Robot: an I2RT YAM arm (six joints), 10 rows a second.
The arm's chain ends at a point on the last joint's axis. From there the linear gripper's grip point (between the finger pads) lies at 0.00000 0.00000 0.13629 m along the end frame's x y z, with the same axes.
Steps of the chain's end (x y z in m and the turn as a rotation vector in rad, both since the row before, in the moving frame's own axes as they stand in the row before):
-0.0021, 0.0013, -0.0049, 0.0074, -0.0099, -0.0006
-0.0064, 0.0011, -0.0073, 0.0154, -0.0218, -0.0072
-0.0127, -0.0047, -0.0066, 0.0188, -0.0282, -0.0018
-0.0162, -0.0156, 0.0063, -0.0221, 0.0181, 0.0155
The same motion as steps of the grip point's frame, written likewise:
-0.0034, 0.0003, -0.0049, 0.0074, -0.0099, -0.0006
-0.0094, -0.0010, -0.0073, 0.0154, -0.0218, -0.0072
-0.0165, -0.0073, -0.0067, 0.0188, -0.0282, -0.0018
-0.0138, -0.0126, 0.0062, -0.0221, 0.0181, 0.0155

